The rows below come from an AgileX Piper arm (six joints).
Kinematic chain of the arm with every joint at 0, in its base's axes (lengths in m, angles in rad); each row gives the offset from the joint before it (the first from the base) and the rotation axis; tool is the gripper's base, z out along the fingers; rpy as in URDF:
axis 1: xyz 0 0 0.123 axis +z
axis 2: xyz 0 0 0 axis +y
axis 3: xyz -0.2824 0 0.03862 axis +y
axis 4: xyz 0.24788 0 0.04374 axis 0.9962 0 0.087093
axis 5: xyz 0 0 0 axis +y
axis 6: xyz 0.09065 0 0.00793 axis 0.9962 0 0.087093
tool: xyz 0 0 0 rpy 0 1.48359 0
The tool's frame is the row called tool.
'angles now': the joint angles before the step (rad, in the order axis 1, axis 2, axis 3, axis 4, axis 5, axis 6). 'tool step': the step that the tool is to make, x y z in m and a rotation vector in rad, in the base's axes. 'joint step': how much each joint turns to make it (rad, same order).
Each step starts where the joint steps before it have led.
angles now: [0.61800, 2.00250, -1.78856, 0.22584, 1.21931, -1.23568]
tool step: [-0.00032, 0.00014, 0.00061, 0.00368, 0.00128, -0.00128]
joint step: [0.00001, -0.00129, 0.00003, 0.00357, -0.00001, 0.00088]
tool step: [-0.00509, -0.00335, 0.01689, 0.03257, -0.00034, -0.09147]
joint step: [0.00000, -0.03986, -0.00004, 0.00262, 0.00001, 0.09649]
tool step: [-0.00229, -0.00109, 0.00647, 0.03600, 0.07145, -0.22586]
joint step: [-0.00001, -0.01522, -0.00002, 0.00532, 0.00002, 0.24056]
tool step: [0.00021, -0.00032, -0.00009, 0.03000, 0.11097, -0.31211]
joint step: [0.00000, -0.00003, 0.00004, -0.00462, -0.00001, 0.33417]
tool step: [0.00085, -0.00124, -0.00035, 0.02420, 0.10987, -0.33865]
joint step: [0.00000, -0.00001, 0.00004, -0.01805, -0.00003, 0.36266]
